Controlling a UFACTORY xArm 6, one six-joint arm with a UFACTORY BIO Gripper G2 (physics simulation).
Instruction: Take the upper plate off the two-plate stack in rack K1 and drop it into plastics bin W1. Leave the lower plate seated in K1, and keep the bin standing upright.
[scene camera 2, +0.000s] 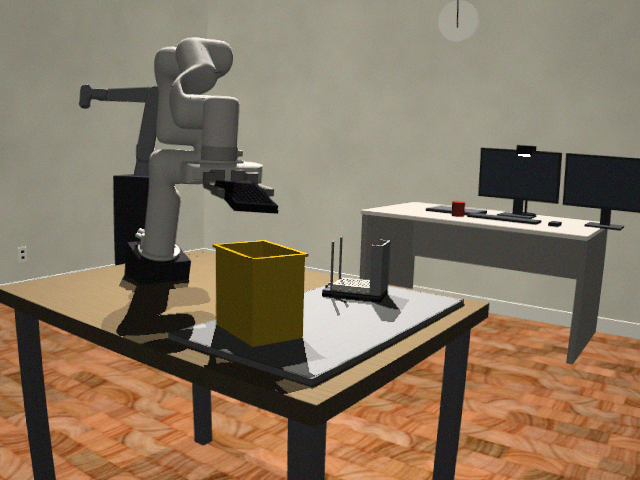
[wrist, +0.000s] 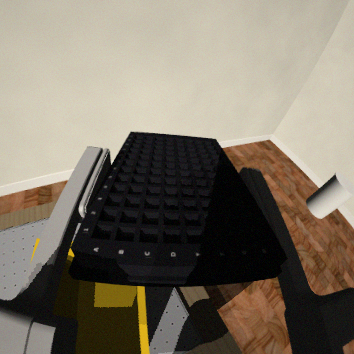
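Where they show: hand, its tool point: (scene camera 2: 242, 192) (wrist: 178, 193); arm's base, origin of its link: (scene camera 2: 158, 251).
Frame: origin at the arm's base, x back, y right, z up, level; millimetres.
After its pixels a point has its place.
The black upper plate (scene camera 2: 251, 197) {x -574, y 436, z 230 mm} (wrist: 155, 200) {x -544, y 402, z 241 mm}, a grid of square wells, is held roughly level. My gripper (scene camera 2: 241, 189) {x -543, y 417, z 236 mm} (wrist: 172, 200) {x -543, y 417, z 236 mm} is shut on its two long sides. In the scene view the plate hangs higher than the rim of the yellow bin W1 (scene camera 2: 235, 294) {x -499, y 368, z 20 mm} (wrist: 115, 296) {x -542, y 344, z -69 mm}, with a gap between; in the wrist view the bin shows partly below the plate's near edge. The bin stands upright on the grey board (scene camera 2: 392, 322) {x -758, y 106, z -71 mm}. Rack K1 (scene camera 2: 381, 268) {x -675, y -48, z 19 mm} stands behind it at the right, with the pale lower plate (scene camera 2: 354, 284) {x -596, y -68, z -37 mm} lying in its base.
Two thin upright posts (scene camera 2: 332, 263) {x -543, y -39, z 18 mm} rise at the rack's left side. The board lies on the wooden table (scene camera 2: 77, 289) {x 109, y 234, z -84 mm}, near its front edges. The arm's black base (scene camera 2: 157, 268) {x -44, y 60, z -36 mm} stands at the table's back left. A desk (scene camera 2: 496, 253) with monitors stands apart at the right.
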